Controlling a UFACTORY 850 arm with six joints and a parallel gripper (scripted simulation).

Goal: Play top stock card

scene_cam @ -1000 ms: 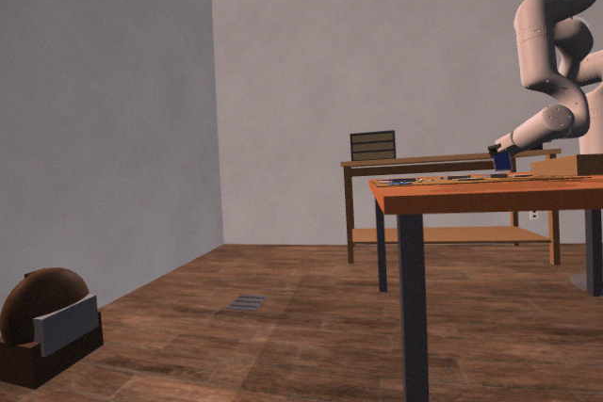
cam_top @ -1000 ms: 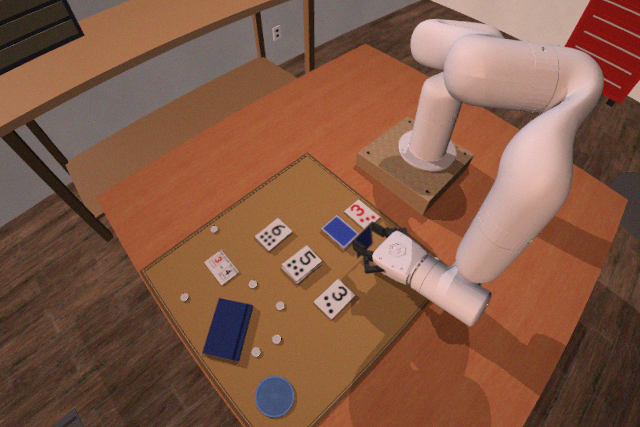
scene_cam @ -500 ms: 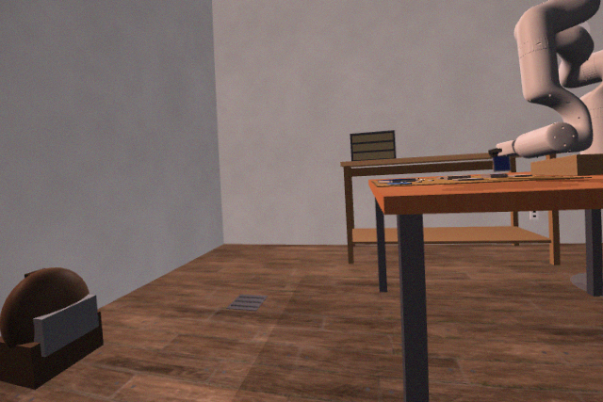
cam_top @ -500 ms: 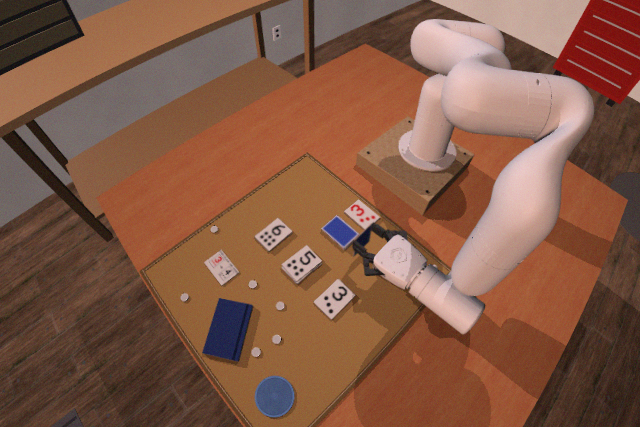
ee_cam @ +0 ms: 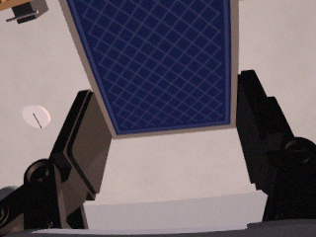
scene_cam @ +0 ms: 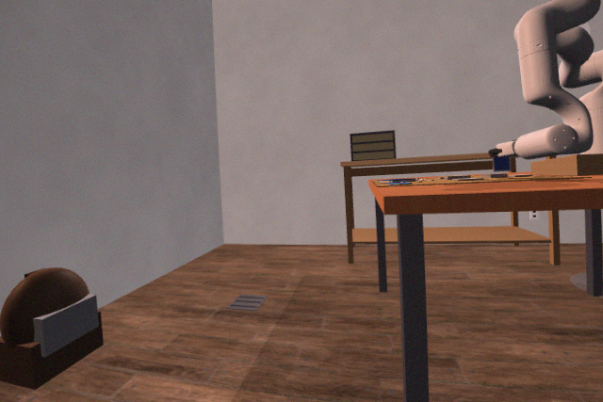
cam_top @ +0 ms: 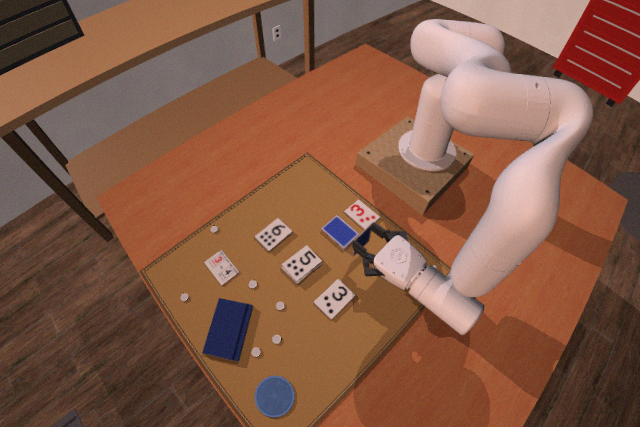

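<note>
Now: hand 10 mm to the left of the red 5 card and 30 mm above it. Also, from my hand: red 3 card (100 mm behind, 70 mm to the right, 90 mm below); then black 5 card (130 mm ahead, 110 mm to the right, 80 mm below); then black 3 card (150 mm ahead, 10 mm to the left, 90 mm below).
</note>
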